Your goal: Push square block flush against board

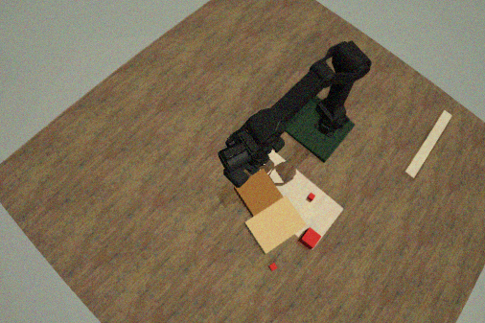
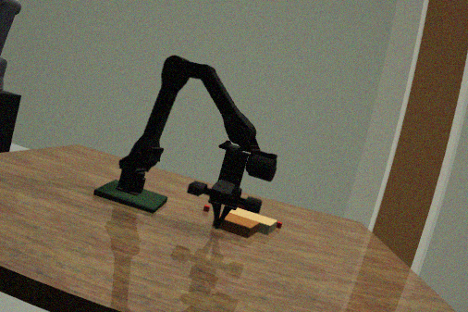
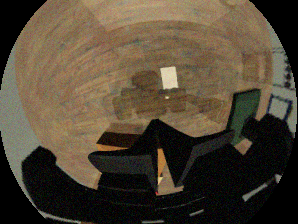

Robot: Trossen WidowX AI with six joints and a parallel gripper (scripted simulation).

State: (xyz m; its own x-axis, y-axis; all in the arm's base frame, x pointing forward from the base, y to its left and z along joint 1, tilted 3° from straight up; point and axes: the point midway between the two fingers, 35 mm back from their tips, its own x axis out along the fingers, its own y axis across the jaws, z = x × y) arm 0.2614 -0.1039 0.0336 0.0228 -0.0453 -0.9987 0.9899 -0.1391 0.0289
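My gripper tip is now 60 mm to the right of the brown square block, 50 mm short of it and 10 mm below it. Also, from my gripper tip: tan board: 150 mm to the left, 100 mm ahead, 10 mm above.
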